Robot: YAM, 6 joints.
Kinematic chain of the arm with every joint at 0, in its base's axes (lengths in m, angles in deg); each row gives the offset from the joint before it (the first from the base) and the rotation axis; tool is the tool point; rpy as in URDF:
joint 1: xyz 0 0 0.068 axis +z
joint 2: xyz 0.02 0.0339 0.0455 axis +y
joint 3: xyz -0.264 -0.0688 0 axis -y
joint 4: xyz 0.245 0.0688 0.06 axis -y
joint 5: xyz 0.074 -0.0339 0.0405 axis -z
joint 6: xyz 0.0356 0 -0.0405 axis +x
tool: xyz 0 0 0 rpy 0 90 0
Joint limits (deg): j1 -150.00..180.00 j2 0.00..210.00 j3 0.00..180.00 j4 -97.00..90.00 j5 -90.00..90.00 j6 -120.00..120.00
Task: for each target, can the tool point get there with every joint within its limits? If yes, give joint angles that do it. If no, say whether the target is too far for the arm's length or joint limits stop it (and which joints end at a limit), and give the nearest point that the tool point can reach.
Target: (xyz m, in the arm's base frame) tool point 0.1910 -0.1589 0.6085
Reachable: yes | joints 148.08 42.38 140.06 -22.06 -72.06 -10.92
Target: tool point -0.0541 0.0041 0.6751
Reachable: yes | joints 136.43 80.10 131.11 67.65 -74.41 -66.33
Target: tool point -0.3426 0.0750 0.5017
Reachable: yes | joints -8.50 23.80 141.58 -50.51 -41.40 35.81
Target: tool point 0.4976 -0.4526 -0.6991
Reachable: no: too far | nearest point 0.3255 -0.2960 -0.3256 | short by 0.440 m
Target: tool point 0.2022 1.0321 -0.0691
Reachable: no: too far | nearest point 0.1223 0.6244 0.0044 | short by 0.422 m
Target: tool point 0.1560 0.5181 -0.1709
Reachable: yes | joints 70.17 193.17 141.78 3.53 -54.50 -59.15
